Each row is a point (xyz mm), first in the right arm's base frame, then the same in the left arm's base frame.
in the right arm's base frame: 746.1 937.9 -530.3
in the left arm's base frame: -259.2 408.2 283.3
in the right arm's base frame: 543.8 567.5 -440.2
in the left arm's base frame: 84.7 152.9 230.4
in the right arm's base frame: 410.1 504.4 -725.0
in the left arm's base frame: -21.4 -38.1 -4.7
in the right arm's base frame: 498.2 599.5 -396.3
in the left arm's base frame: 76.3 123.1 294.2
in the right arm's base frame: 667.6 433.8 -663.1
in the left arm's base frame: 93.5 206.1 -52.4
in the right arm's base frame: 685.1 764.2 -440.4
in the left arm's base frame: -70.2 329.3 289.8
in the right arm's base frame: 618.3 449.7 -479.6
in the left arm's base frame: 170.9 193.6 121.4
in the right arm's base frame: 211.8 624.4 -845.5
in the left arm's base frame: -203.4 -225.4 3.0
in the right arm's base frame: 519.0 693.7 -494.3
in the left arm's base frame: -52.9 145.5 252.6
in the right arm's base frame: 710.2 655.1 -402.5
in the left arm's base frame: 44.4 337.7 262.2
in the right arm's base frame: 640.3 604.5 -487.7
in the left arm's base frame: 37.0 245.2 184.1
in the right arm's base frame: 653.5 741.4 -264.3
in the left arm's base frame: 37.8 324.7 434.1
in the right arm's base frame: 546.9 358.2 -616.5
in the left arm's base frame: 171.3 82.4 -19.5
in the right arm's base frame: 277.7 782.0 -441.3
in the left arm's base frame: -121.7 -59.6 401.0
